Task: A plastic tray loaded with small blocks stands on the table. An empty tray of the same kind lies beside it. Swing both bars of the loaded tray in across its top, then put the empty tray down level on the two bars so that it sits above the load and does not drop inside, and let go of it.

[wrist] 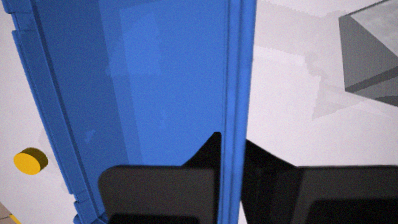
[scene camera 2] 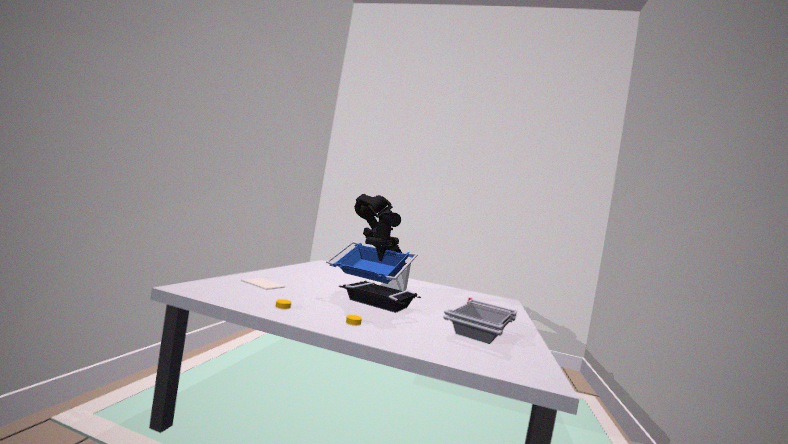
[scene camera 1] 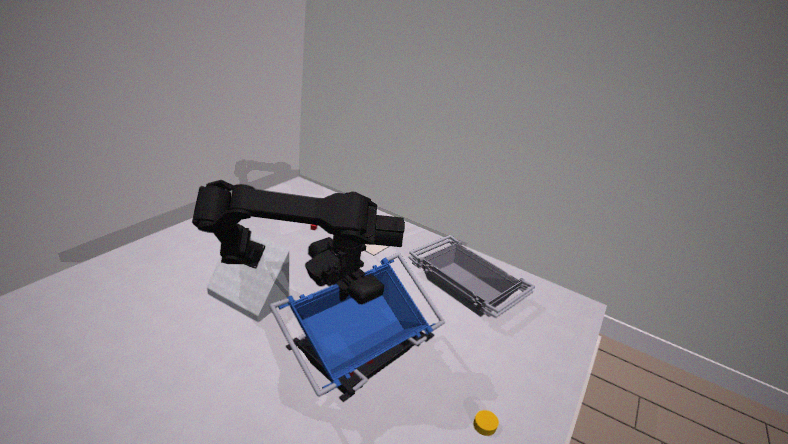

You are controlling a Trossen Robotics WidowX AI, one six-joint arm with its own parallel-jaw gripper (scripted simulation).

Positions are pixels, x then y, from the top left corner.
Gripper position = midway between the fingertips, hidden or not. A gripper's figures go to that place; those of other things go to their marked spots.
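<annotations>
A yellow disc (wrist: 30, 161) lies 44 cm from the lens. The marked spots on the disc and on a blue tray (wrist: 150, 90) are 33 cm apart. The tray is 15 cm from the lens, while the gripper (wrist: 224, 138) is 12 cm from the lens.
</annotations>
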